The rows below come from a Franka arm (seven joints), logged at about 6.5 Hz.
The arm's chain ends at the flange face. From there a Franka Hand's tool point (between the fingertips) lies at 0.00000 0.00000 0.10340 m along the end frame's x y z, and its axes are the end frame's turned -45 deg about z.
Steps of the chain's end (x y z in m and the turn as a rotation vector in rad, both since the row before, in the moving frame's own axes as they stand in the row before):
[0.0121, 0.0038, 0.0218, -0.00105, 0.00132, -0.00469]
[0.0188, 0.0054, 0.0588, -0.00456, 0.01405, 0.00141]
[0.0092, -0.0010, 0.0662, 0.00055, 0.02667, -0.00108]
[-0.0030, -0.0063, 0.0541, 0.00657, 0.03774, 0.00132]
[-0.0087, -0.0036, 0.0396, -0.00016, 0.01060, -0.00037]
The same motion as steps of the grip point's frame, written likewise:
[0.0059, 0.0114, 0.0218, -0.00168, 0.00019, -0.00469]
[0.0102, 0.0185, 0.0588, -0.01316, 0.00671, 0.00141]
[0.0092, 0.0077, 0.0662, -0.01847, 0.01925, -0.00108]
[0.0056, -0.0043, 0.0540, -0.02204, 0.03133, 0.00132]
[-0.0028, -0.0079, 0.0396, -0.00761, 0.00738, -0.00037]

